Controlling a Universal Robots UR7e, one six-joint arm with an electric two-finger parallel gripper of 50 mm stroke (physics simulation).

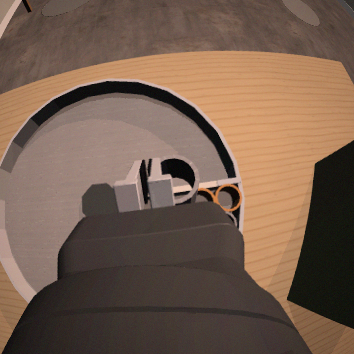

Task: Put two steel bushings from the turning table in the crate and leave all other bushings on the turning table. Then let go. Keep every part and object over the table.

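Frame: origin at the arm's base, x ahead, y left, z up, level; centimetres.
Seen in the pictures: gripper, between the fingertips: (148,173).
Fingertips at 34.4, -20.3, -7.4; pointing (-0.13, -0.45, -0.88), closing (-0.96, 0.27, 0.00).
Offsets run from my fingertips to a thing's top centre, as dx, dy, dz. "pt": to the spot under its first point. Level surfaces: height alone.
My gripper (148,173) is shut on the wall of a grey steel bushing {-1.5, +1.4, +0.5} (197,179), whose open ring shows to the right of the fingers, above the turning table {+8.3, -3.6, -16.9} (75,140). In the turning table's walled section, right of the gripper, stand an orange-rimmed bushing {-9.0, +3.4, -14.0} (228,185) and a second orange-rimmed one {-5.3, +2.4, -14.0} (206,190), partly covered. Part of a grey steel bushing {-6.7, +6.5, -14.0} (233,218) shows below them. The gripper body hides the rest of that section. A dark shape (330,235) at the right edge may be the crate; its inside cannot be made out.
A thin pale divider {pt -8.5, +1.2, -14.4} (217,184) runs from beside the held bushing to the turning table's raised rim. A dark octagonal hub {+8.3, -3.6, -16.9} (97,199) stands left of the fingers. The wooden table {dz -23.0} (280,125) lies around the turning table, and its far edge shows at the top.
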